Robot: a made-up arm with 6 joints.
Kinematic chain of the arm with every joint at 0, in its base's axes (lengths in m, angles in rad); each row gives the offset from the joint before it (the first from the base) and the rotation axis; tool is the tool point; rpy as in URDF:
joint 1: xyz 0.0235 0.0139 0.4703 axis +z
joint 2: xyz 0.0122 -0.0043 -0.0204 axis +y
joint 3: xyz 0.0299 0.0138 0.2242 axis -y
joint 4: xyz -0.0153 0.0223 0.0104 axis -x
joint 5: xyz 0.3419 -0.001 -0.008 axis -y
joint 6: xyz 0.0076 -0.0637 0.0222 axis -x
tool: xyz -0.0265 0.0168 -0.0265 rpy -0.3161 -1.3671 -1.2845
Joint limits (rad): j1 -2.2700..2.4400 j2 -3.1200..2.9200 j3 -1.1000..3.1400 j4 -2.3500..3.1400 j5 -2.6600..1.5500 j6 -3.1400..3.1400
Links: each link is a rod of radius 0.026 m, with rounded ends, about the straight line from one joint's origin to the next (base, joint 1, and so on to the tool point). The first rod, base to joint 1, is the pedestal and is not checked.
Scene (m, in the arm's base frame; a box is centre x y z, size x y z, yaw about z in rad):
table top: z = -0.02
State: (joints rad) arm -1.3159 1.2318 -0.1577 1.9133 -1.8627 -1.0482
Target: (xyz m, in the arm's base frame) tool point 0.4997 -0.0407 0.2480
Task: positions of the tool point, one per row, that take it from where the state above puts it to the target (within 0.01 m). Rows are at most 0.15 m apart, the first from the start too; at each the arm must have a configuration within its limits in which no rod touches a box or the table.
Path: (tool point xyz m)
1: 0.2537 -0.2866 0.1718
2: 0.3532 -0.2375 0.1931
3: 0.4393 -0.1539 0.2187
4: 0.4997 -0.0407 0.2480

